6 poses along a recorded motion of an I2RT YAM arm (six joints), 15 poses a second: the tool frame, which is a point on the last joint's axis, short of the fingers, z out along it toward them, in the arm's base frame.
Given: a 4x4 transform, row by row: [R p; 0 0 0 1], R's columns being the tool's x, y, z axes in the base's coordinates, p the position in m. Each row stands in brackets.
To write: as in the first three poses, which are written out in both.
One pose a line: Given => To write
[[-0.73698 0.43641 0.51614 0.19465], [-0.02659 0.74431 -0.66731 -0.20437], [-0.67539 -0.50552 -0.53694 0.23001], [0 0 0 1]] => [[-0.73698 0.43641 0.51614 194.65], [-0.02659 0.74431 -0.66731 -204.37], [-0.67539 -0.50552 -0.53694 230.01], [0 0 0 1]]
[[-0.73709 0.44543 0.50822 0.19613], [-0.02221 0.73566 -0.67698 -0.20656], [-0.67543 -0.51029 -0.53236 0.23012], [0 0 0 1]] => [[-0.73709 0.44543 0.50822 196.13], [-0.02221 0.73566 -0.67698 -206.56], [-0.67543 -0.51029 -0.53236 230.12], [0 0 0 1]]
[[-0.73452 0.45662 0.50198 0.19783], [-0.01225 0.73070 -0.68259 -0.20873], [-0.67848 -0.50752 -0.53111 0.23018], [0 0 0 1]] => [[-0.73452 0.45662 0.50198 197.83], [-0.01225 0.73070 -0.68259 -208.73], [-0.67848 -0.50752 -0.53111 230.18], [0 0 0 1]]
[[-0.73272 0.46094 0.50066 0.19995], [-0.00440 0.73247 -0.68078 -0.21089], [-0.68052 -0.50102 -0.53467 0.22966], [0 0 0 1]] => [[-0.73272 0.46094 0.50066 199.95], [-0.00440 0.73247 -0.68078 -210.89], [-0.68052 -0.50102 -0.53467 229.66], [0 0 0 1]]
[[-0.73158 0.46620 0.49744 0.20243], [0.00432 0.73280 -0.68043 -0.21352], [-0.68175 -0.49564 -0.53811 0.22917], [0 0 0 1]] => [[-0.73158 0.46620 0.49744 202.43], [0.00432 0.73280 -0.68043 -213.52], [-0.68175 -0.49564 -0.53811 229.17], [0 0 0 1]]
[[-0.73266 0.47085 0.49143 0.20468], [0.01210 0.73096 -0.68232 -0.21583], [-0.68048 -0.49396 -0.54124 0.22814], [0 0 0 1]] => [[-0.73266 0.47085 0.49143 204.68], [0.01210 0.73096 -0.68232 -215.83], [-0.68048 -0.49396 -0.54124 228.14], [0 0 0 1]]
